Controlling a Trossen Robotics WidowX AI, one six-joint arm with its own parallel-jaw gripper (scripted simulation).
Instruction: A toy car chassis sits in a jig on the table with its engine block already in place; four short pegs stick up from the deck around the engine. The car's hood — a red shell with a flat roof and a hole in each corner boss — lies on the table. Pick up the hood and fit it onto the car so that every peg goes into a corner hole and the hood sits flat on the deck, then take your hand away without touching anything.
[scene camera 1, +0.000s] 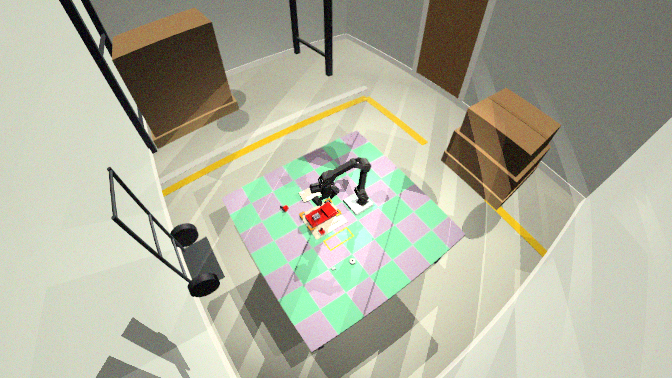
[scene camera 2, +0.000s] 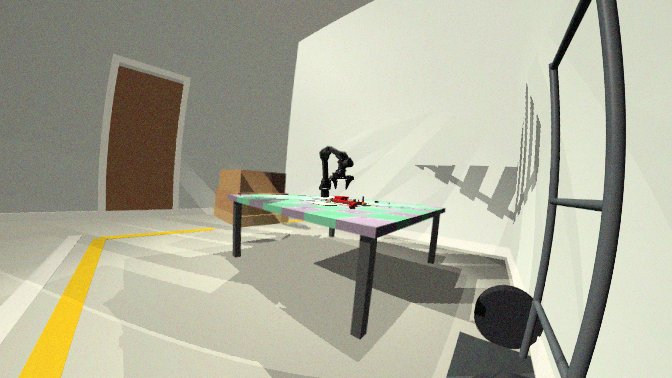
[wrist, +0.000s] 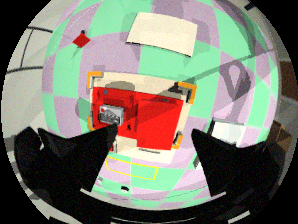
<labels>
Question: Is my gripper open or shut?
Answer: Open.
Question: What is my gripper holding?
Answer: Nothing.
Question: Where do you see a red hood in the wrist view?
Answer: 156, 120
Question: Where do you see a jig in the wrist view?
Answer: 122, 145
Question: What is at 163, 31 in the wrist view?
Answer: A white plate.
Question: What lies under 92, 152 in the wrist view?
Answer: My gripper.
</labels>
